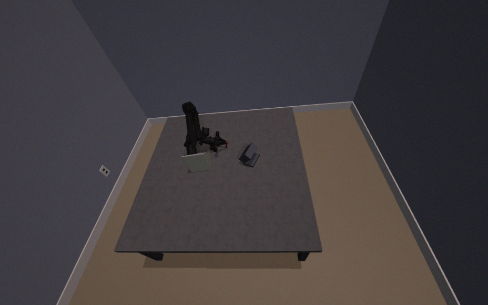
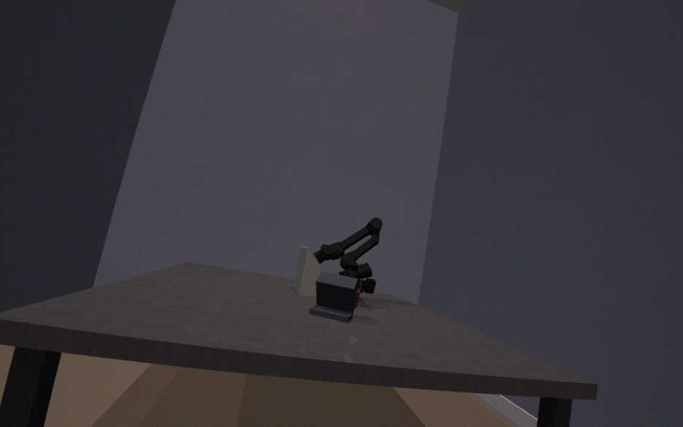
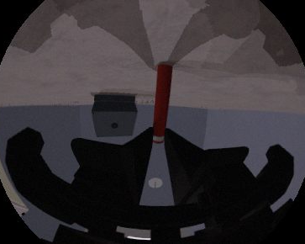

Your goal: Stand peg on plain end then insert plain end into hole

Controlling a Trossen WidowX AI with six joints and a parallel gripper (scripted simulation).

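My gripper tip is 10 mm above the red peg. The rest, counted from my gripper tip: panel: 190 mm ahead, 130 mm to the right, 10 mm above.
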